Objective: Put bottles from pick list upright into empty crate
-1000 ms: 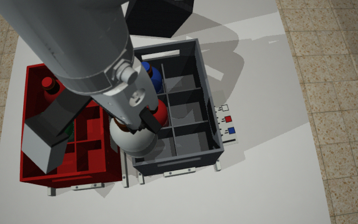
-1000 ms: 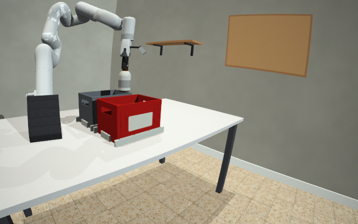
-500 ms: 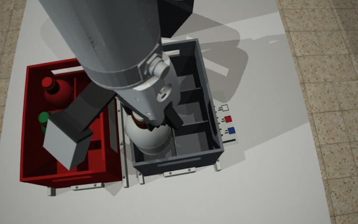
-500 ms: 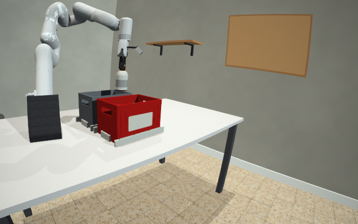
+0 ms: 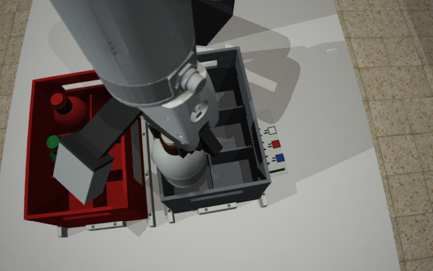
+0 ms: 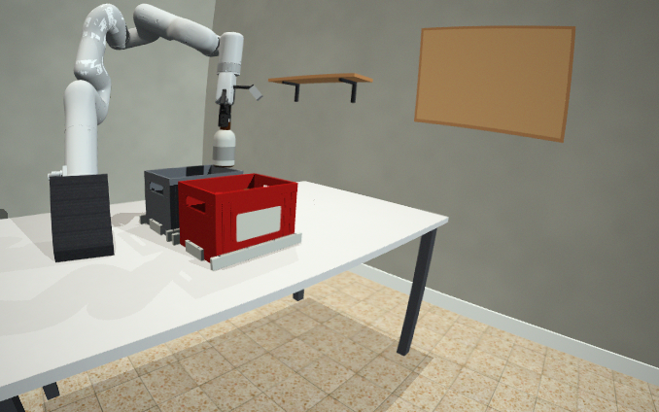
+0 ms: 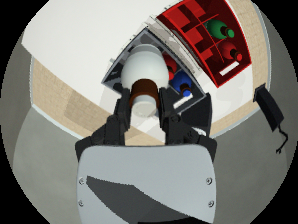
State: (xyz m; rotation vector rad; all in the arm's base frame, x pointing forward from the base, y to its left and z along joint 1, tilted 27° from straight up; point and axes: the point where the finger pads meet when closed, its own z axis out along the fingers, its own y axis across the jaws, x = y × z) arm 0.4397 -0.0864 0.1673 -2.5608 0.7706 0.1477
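The white-label bottle is 7 cm below my hand. Also, from my hand: grey crate 25 cm below, 9 cm behind, 2 cm to the left; blue bottle 25 cm below, 17 cm behind, 4 cm to the right; green bottle 26 cm to the right, 25 cm below, 3 cm behind.
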